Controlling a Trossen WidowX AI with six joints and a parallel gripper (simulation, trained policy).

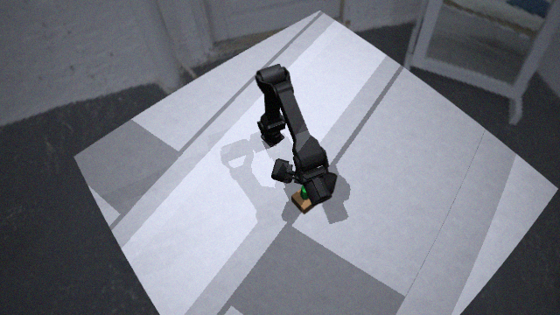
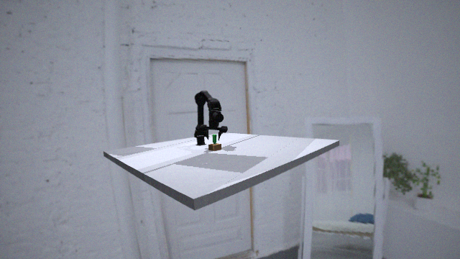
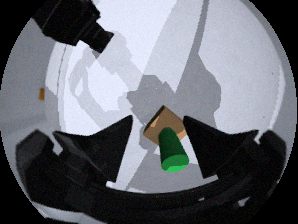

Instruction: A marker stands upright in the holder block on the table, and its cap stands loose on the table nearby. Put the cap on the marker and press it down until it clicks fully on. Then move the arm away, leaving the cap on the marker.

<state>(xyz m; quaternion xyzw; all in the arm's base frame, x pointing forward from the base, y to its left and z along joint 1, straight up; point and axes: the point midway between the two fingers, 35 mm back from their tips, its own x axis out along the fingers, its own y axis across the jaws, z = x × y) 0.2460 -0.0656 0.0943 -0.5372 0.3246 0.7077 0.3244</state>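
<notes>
Right now my gripper tip is 30 mm short of the green cap, 20 mm to the left of it and 20 mm below it. Round my gripper tip: brown holder block (30 mm ahead, 20 mm to the right, 40 mm below).
</notes>
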